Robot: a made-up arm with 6 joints.
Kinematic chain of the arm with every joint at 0, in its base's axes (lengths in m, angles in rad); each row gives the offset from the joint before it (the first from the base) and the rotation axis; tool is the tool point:
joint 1: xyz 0 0 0.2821 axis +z
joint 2: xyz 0 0 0 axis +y
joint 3: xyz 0 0 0.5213 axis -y
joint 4: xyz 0 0 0 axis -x
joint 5: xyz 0.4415 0 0 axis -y
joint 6: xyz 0 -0.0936 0 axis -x
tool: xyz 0 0 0
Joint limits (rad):
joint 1: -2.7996..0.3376
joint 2: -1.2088..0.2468
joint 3: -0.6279..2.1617
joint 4: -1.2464..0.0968
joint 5: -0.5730..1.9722
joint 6: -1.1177..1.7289
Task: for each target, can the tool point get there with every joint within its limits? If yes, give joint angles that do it. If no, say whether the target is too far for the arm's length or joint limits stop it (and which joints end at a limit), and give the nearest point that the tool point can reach.
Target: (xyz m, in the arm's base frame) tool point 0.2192 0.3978 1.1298
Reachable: yes | joints -2.2291 -0.6058 1.4526 -0.7263 0.4912 -0.2193
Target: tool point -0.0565 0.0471 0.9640
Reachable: yes | joints -2.5534 -0.6815 0.1274 -0.7167 0.6679 -0.7109
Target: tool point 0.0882 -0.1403 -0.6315
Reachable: no: joint limits stop it (at a limit: joint 2, joint 3, joint 4) | nearest point 0.1829 -0.2910 0.3919 | short by 1.039 m
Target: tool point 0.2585 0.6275 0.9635
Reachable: yes | joints -2.0955 -0.6762 1.8476 -0.2525 0.5586 1.0640
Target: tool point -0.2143 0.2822 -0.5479
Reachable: no: joint limits stop it (at a limit: joint 1, joint 2, joint 3) | nearest point -0.3349 -0.0833 0.3929 | short by 1.016 m
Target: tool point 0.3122 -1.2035 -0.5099
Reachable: no: too far | nearest point 0.1059 -0.4081 0.4458 | short by 1.260 m
